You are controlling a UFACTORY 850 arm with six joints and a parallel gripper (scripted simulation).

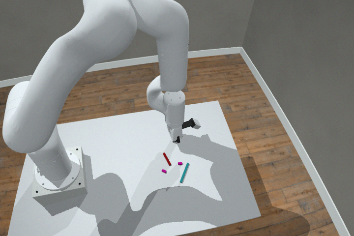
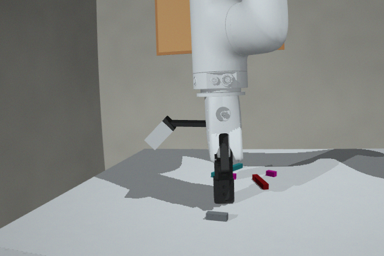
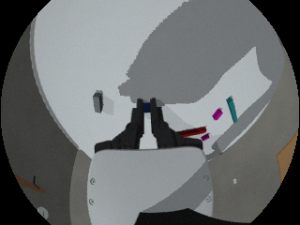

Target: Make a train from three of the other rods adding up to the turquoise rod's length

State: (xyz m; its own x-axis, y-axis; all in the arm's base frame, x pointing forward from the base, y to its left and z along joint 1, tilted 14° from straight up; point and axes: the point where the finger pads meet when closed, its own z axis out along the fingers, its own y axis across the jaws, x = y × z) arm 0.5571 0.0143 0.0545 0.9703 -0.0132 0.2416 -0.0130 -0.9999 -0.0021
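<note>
Right now the blue rod is 20 mm below my hand. From my hand the other things lie so: turquoise rod: 180 mm to the right, 20 mm below, 20 mm behind; grey rod: 70 mm to the left, 20 mm below, 10 mm ahead; red rod: 90 mm to the right, 80 mm behind, 20 mm below.
</note>
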